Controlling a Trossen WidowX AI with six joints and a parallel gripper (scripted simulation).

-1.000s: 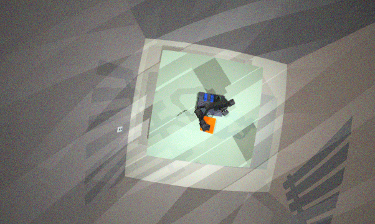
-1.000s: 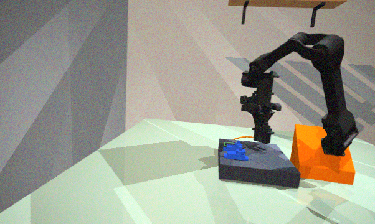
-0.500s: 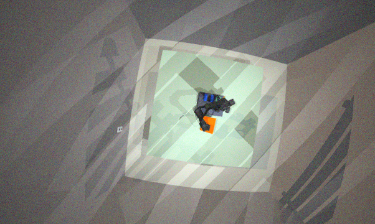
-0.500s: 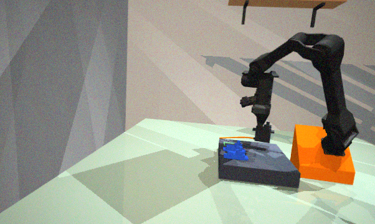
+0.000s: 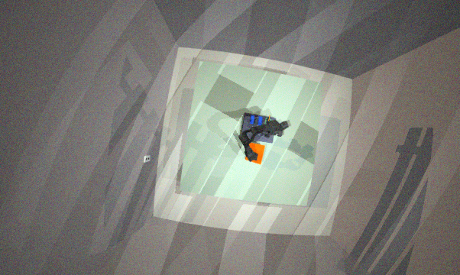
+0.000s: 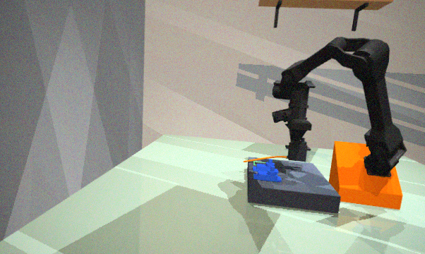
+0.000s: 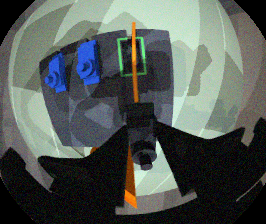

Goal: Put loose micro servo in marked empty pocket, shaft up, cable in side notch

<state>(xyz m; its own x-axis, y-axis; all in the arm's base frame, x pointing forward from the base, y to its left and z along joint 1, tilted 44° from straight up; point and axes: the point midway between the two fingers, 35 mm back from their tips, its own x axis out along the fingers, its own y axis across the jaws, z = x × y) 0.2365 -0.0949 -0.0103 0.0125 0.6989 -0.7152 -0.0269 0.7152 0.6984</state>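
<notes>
My gripper tip is 10 cm above the dark grey robot deck, 7 cm to the right of it and 2 cm past it.
</notes>
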